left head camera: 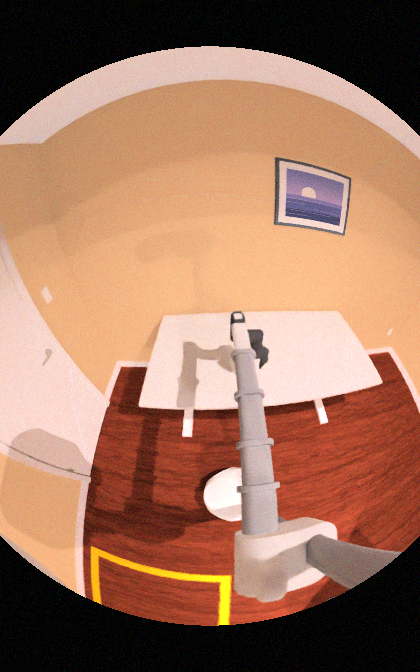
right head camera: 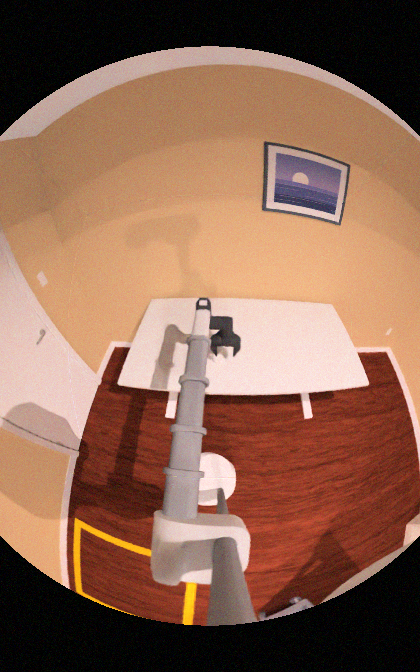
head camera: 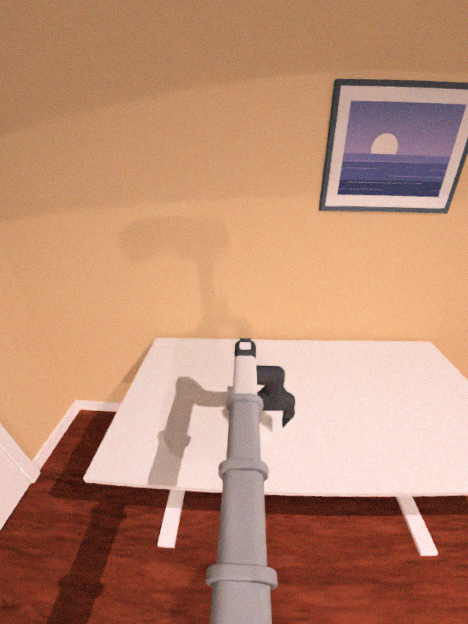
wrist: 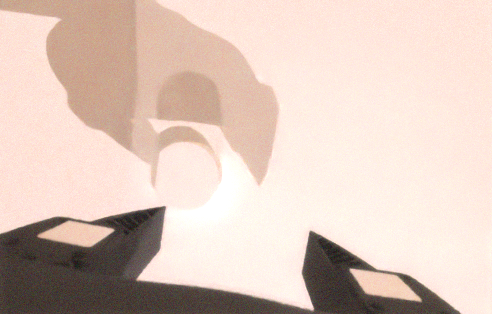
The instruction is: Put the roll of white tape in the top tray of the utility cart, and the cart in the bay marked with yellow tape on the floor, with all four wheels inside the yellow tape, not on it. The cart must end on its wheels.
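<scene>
The roll of white tape (wrist: 187, 175) lies on the white table (head camera: 362, 453) (left head camera: 320, 370) (right head camera: 300, 360), pale against the top, with a thin dark crescent along its far edge. My gripper (right head camera: 226, 354) (wrist: 234, 240) is open and empty above the table. In the wrist view the roll is just beyond the left fingertip, left of the middle of the gap and not between the fingers. In the head views the arm and gripper hide the roll or it cannot be made out. Yellow tape (left head camera: 225, 600) (right head camera: 77, 555) marks the bay on the floor at lower left, partly cut off. The utility cart does not show clearly.
A round white stool (left head camera: 222, 495) (right head camera: 217, 477) stands under the arm, between the table and my mast. A white door (left head camera: 45, 395) (right head camera: 40, 370) is on the left. A grey object (right head camera: 290, 609), unclear, is cut off at the bottom edge. A framed picture (head camera: 397, 146) hangs on the back wall.
</scene>
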